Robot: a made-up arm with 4 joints. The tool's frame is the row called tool. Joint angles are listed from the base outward. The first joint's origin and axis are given. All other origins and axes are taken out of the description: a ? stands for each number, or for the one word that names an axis. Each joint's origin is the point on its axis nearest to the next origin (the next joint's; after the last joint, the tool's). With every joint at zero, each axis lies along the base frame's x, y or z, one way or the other. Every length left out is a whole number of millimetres.
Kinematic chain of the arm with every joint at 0, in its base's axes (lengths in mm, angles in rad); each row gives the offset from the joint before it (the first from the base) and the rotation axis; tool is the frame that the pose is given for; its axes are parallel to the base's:
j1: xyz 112 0 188 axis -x
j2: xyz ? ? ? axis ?
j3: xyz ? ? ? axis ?
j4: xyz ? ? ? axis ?
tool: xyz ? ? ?
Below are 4 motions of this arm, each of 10 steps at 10 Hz.
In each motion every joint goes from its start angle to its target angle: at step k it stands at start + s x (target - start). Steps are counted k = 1, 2, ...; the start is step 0. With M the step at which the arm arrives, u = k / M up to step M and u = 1 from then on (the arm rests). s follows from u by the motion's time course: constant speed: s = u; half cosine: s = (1 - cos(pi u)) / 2; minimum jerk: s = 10 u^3 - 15 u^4 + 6 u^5.
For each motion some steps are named. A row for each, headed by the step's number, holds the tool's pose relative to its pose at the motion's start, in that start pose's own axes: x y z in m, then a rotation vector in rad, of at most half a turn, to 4 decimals.
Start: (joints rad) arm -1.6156 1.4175 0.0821 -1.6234
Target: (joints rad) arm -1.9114 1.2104 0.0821 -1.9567
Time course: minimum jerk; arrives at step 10
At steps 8, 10:
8: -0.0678 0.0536 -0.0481 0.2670 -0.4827 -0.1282
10: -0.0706 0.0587 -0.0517 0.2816 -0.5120 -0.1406

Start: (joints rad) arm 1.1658 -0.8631 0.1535 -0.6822
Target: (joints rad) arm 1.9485 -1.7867 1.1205 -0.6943
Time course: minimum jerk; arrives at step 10
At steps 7, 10:
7: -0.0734 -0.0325 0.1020 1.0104 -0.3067 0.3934
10: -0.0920 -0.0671 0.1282 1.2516 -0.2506 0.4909

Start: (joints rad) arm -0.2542 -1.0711 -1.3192 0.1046
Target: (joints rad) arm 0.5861 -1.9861 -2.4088 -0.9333
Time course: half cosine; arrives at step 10
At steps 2, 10:
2: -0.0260 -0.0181 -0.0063 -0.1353 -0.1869 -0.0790
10: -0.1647 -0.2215 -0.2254 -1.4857 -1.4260 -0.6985

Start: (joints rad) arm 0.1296 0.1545 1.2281 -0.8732
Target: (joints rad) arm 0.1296 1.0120 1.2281 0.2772
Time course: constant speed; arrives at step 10
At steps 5, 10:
5: 0.1615 -0.0434 -0.0609 -0.2278 0.7113 -0.3436
10: 0.2205 -0.2044 -0.1743 -0.2574 1.3701 -0.8380

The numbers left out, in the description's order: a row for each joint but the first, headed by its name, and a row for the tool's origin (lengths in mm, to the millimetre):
j2: xyz 0 23 -110, axis +y
j3: xyz 200 0 103, axis +x
j4: xyz 0 66 -295, axis +y
tool: xyz -50 0 244

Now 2 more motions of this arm.
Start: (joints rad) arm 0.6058 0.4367 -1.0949 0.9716
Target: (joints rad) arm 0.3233 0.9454 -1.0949 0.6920
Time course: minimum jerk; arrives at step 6
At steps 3, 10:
3: -0.0403 0.0998 -0.0173 -0.1300 -0.0898 0.2555
10: -0.1069 0.1764 -0.0431 -0.2458 -0.2021 0.5221

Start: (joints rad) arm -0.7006 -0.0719 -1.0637 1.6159
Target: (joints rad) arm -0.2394 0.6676 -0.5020 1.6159
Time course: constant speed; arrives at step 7
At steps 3, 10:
3: 0.0848 0.1185 -0.0535 -0.2469 0.1990 0.0299
10: 0.2199 0.1841 -0.2049 -0.4138 0.6071 0.0667

